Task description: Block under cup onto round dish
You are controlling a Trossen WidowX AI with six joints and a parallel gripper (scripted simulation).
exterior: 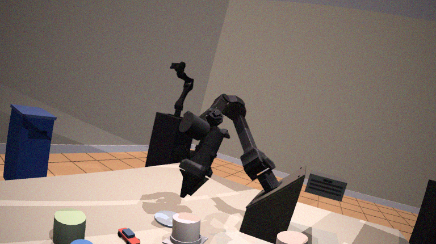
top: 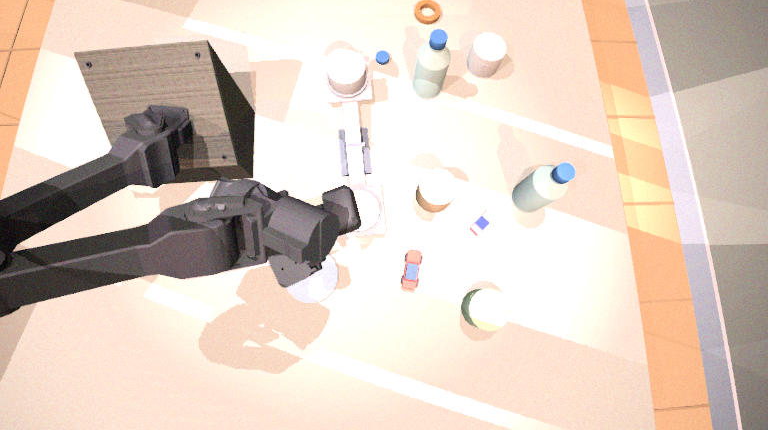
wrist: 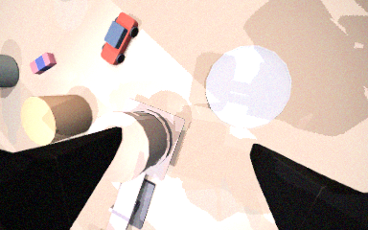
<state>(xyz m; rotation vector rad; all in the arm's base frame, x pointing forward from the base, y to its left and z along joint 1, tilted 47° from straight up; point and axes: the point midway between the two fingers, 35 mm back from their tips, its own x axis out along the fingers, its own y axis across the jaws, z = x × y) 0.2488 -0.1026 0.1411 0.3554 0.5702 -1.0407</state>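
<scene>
The teal block lies 60 mm ahead of my gripper tip, 60 mm to the left of it and 70 mm below it. Also, from my gripper tip: round dish (30 mm behind, 50 mm to the right, 110 mm below); then red toy car (160 mm ahead, 40 mm to the right, 100 mm below); then small balance (50 mm ahead, 200 mm to the left, 90 mm below).
</scene>
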